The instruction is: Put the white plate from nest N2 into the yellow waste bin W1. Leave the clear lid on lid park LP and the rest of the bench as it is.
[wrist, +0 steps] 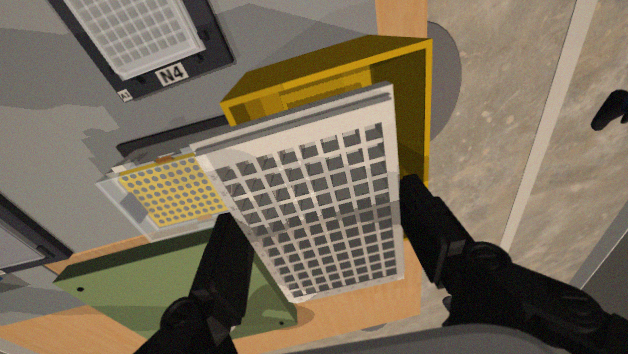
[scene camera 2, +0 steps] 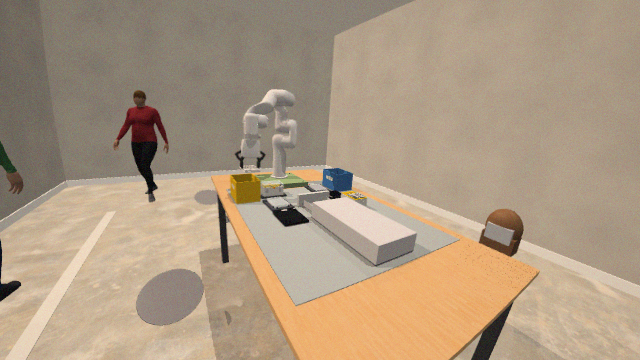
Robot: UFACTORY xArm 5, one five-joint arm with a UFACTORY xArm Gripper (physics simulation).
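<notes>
My gripper is shut on the white plate, its black fingers at the plate's two long sides. The gridded plate hangs above the yellow waste bin, covering part of its opening in the wrist view. In the scene view the plate shows just above the bin's far rim; exact overlap is hard to tell. The black nest nearest on the mat, taken as N2, is empty. A pale lid lies in a dark holder at the wrist view's left edge; its label is hidden.
Nest N4 holds another white plate. A clear box with a yellow rack stands beside the bin. A green base plate, blue bin and long pale box are also there. A person in red is behind.
</notes>
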